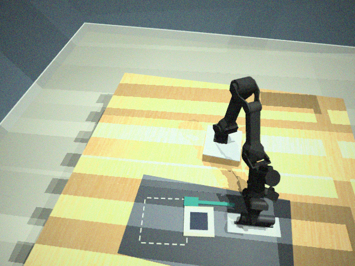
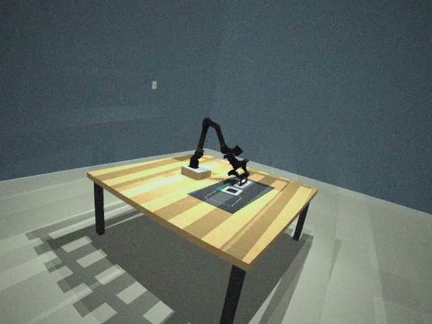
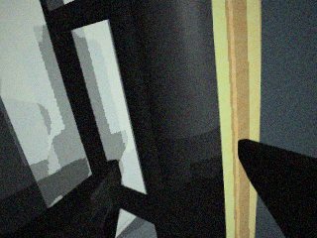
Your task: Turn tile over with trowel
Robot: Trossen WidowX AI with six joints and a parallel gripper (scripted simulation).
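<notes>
The mat lies 3 cm ahead of my gripper tip, 15 cm to the right of it and 8 cm below it. The rest, counted from my gripper tip: tile (2 cm ahead, 20 cm to the right, 6 cm below); then teal trowel (6 cm behind, 19 cm to the right, 6 cm below).
</notes>
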